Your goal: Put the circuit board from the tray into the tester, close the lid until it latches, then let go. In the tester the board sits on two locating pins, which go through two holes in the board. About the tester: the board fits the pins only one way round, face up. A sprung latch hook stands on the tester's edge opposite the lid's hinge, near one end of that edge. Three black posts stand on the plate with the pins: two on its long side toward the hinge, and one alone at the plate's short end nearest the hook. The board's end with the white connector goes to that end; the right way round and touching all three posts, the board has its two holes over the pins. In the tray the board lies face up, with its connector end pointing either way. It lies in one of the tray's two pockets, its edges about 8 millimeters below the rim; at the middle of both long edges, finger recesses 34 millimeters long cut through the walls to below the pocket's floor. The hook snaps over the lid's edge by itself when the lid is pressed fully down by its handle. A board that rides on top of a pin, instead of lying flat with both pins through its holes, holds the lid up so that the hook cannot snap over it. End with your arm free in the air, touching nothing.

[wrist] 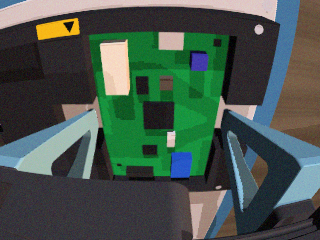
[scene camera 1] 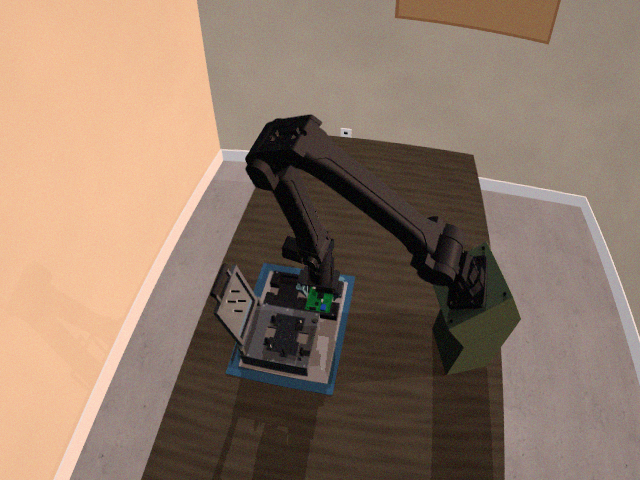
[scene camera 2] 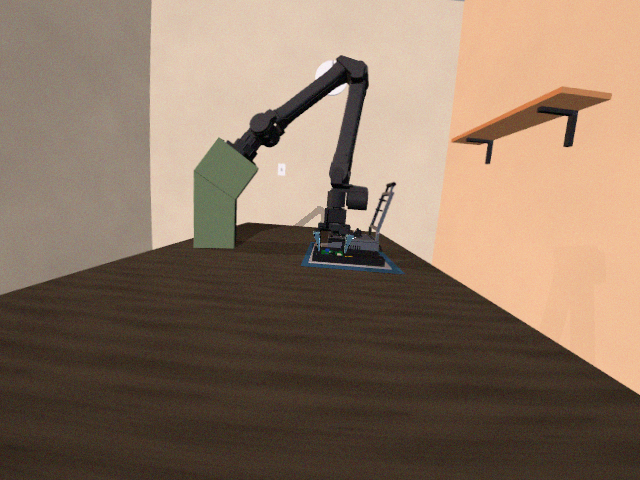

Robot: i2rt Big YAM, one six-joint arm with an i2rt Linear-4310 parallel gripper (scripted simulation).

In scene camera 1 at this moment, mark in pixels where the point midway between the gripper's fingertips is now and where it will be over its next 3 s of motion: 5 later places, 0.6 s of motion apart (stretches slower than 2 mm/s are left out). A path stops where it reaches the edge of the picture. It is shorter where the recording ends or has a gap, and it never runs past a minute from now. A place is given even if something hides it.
My gripper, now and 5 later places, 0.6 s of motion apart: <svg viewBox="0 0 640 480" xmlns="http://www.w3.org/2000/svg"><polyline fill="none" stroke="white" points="320,297 320,295 320,293 321,291 320,283 320,277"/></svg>
